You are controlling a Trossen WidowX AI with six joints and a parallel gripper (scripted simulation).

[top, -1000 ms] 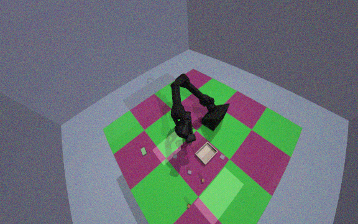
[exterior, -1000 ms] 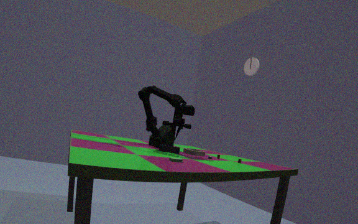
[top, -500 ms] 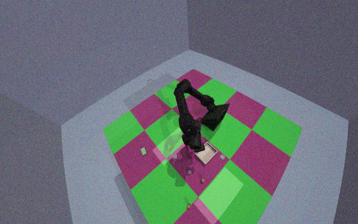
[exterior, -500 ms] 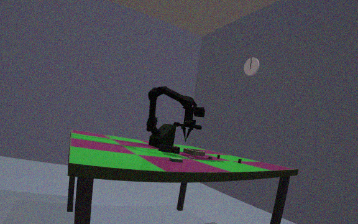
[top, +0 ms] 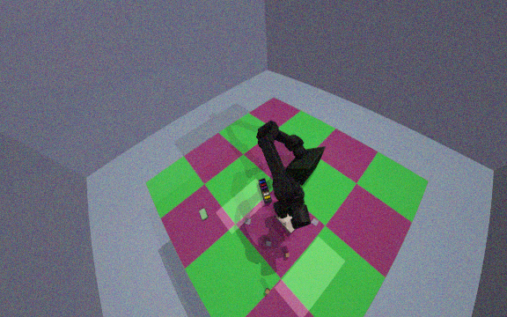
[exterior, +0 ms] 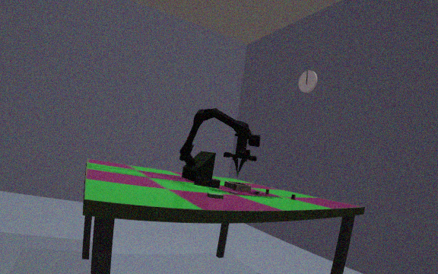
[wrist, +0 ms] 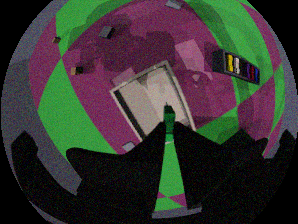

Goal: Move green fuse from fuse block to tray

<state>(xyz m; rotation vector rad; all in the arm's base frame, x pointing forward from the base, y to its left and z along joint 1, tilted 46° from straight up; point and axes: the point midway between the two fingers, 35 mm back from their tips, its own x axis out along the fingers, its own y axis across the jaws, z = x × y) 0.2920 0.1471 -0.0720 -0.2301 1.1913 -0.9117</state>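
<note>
The tray lies 1 cm behind my gripper tip, 2 cm to the left of it and 10 cm below it. Round my gripper tip: green fuse 1 cm below; then pale green block 33 cm ahead, 33 cm to the right, 9 cm below.
</note>
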